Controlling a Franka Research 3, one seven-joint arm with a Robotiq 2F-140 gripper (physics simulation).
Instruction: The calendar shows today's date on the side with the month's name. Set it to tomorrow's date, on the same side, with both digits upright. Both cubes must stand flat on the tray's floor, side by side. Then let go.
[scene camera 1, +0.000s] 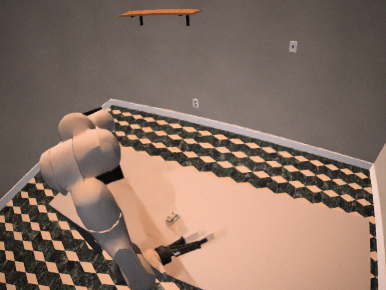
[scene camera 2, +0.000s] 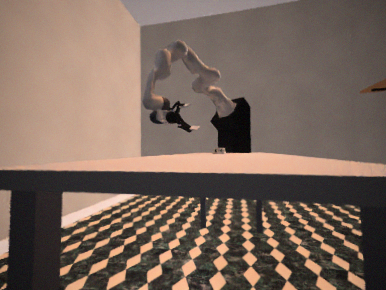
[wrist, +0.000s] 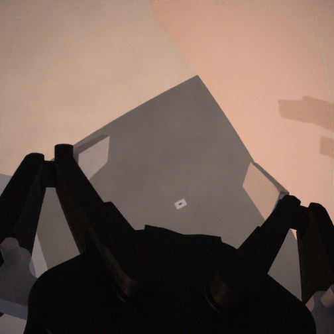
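Note:
The small calendar (scene camera 1: 172, 218) (scene camera 2: 219, 150) stands on the table; it is tiny in both scene views, and its digits and the month's name are too small to read. I cannot tell how its cubes sit in the tray. My gripper (scene camera 1: 202, 236) (scene camera 2: 190, 116) (wrist: 178, 161) is wide open and empty, held in the air well above the table. In scene camera 2 it is left of the calendar and higher. It is tilted sideways, so the wrist view shows walls between the fingers. The calendar does not show in the wrist view.
The pale table (scene camera 1: 280, 235) (scene camera 2: 150, 164) carries the calendar. The arm's black pedestal (scene camera 2: 235, 129) rises behind the calendar in scene camera 2. An orange shelf (scene camera 1: 160, 12) (scene camera 2: 376, 86) hangs on the wall, far from the gripper. A wall plate (wrist: 180, 204) shows in the wrist view.

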